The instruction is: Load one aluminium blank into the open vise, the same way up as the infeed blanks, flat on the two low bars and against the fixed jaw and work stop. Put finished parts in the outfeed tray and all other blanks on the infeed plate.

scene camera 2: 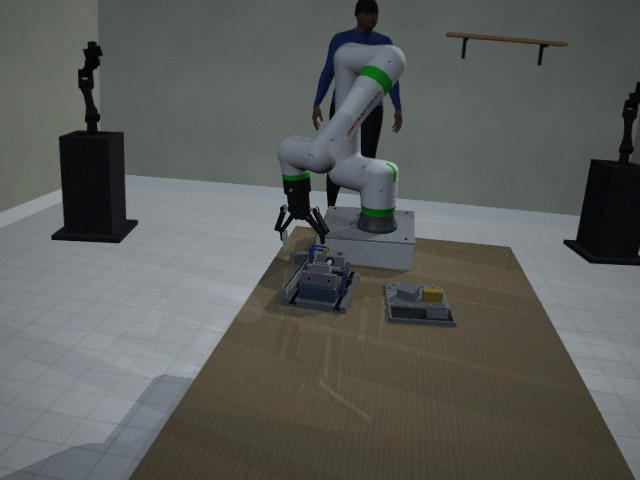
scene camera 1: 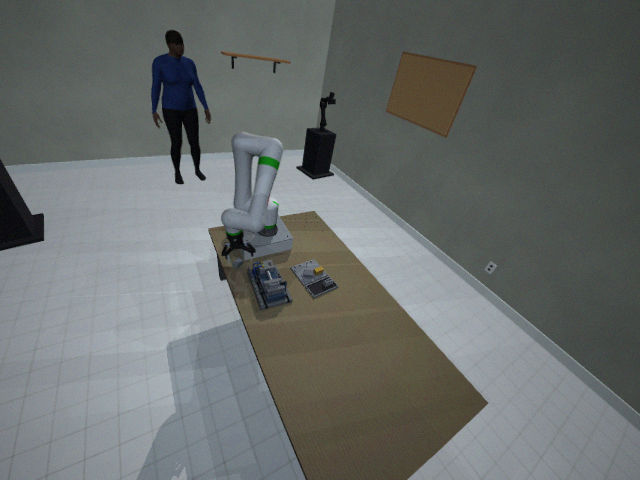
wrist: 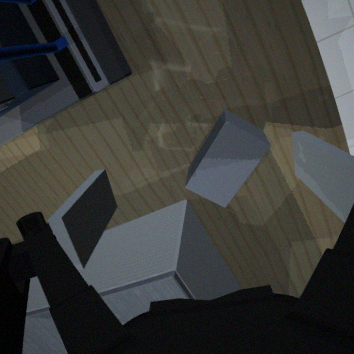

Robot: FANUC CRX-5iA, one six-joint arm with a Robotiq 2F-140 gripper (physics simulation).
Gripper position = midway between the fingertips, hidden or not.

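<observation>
There's nothing in my gripper [scene camera 2: 303, 251], it's open and holding nothing. You'd also get a look at my gripper [wrist: 199, 171] from the wrist.
</observation>
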